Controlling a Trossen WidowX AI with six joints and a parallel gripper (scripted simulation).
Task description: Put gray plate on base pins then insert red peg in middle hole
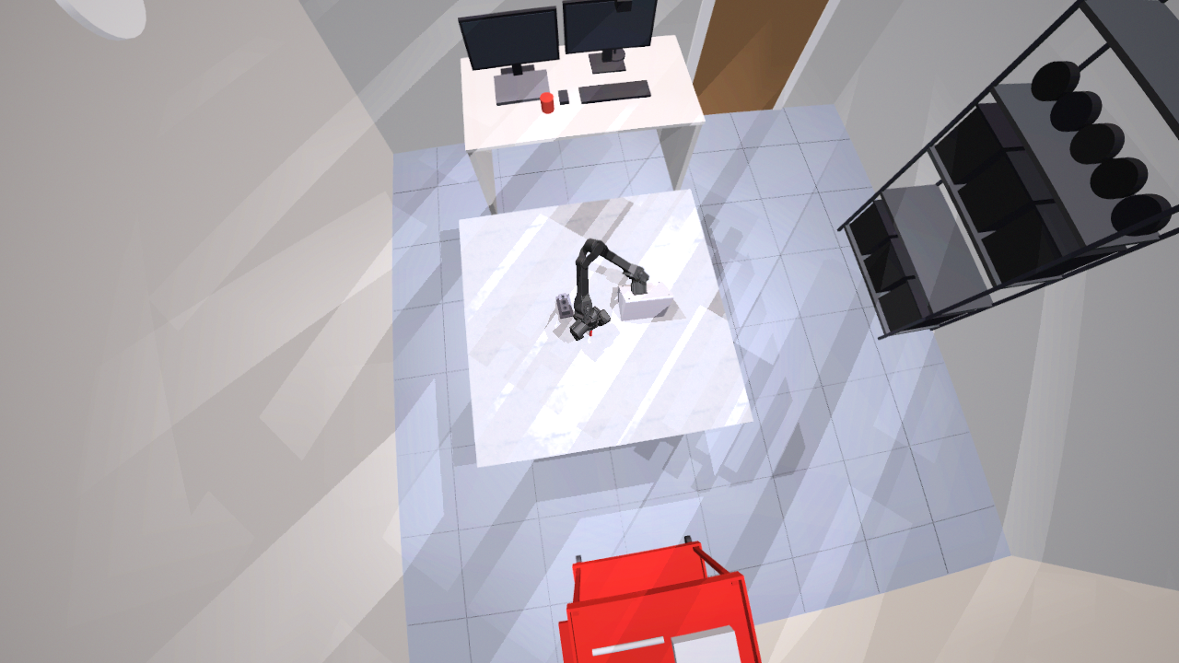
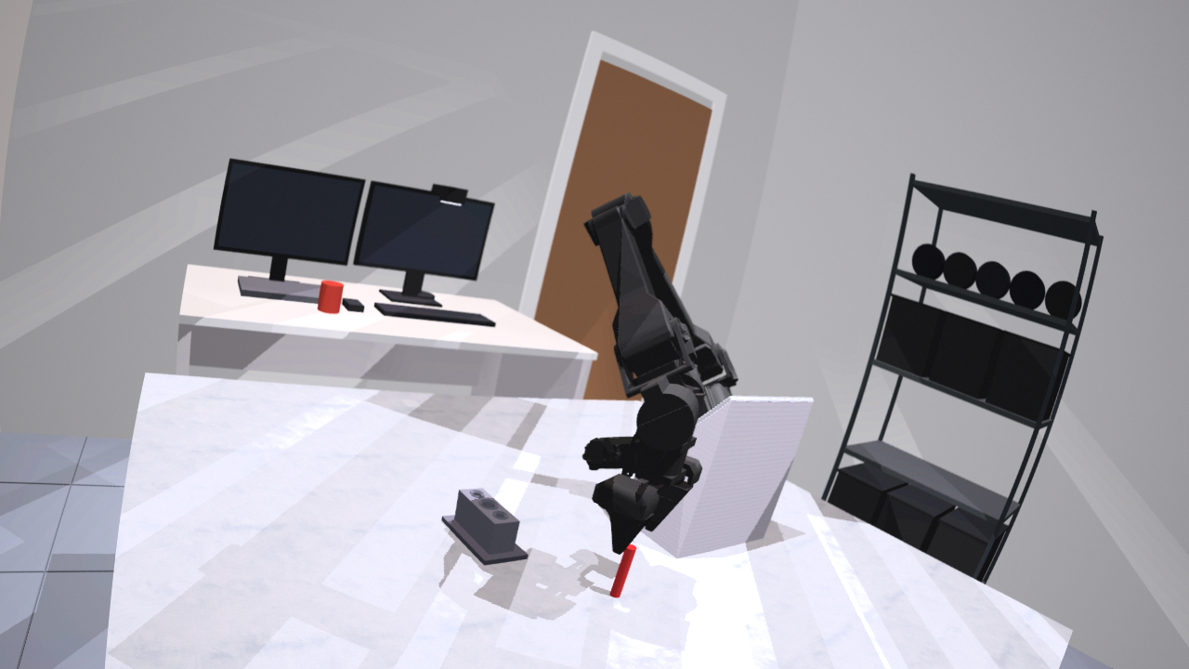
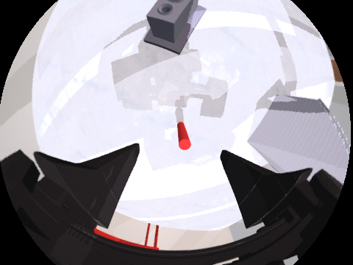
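The red peg is 50 mm below my gripper tip. From my gripper tip the other things lie so: gray plate: 170 mm to the right, 110 mm ahead, 50 mm below.
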